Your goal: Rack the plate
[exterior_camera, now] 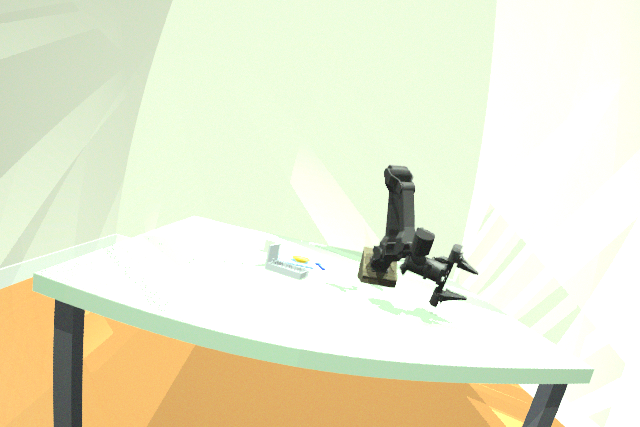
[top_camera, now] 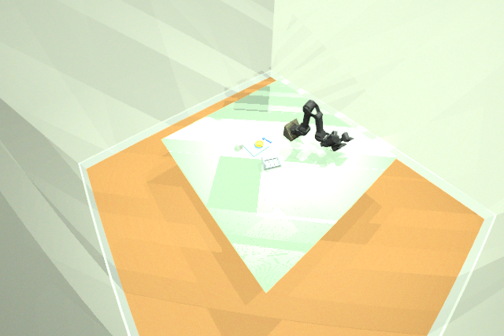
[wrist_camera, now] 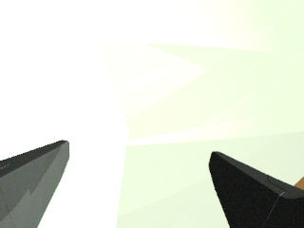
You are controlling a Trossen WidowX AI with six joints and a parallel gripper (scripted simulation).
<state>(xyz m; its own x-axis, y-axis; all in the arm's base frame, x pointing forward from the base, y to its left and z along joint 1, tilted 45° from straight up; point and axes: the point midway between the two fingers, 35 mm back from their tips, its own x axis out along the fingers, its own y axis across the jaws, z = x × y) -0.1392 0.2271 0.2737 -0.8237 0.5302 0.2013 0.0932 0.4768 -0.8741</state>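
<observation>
The yellow plate is 43 cm ahead of my gripper tip, 49 cm to the right of it and 10 cm below it. Also, from my gripper tip: light blue mat: 46 cm ahead, 49 cm to the right, 11 cm below; then blue spoon: 35 cm ahead, 49 cm to the right, 11 cm below; then dish rack: 49 cm ahead, 30 cm to the right, 9 cm below.
</observation>
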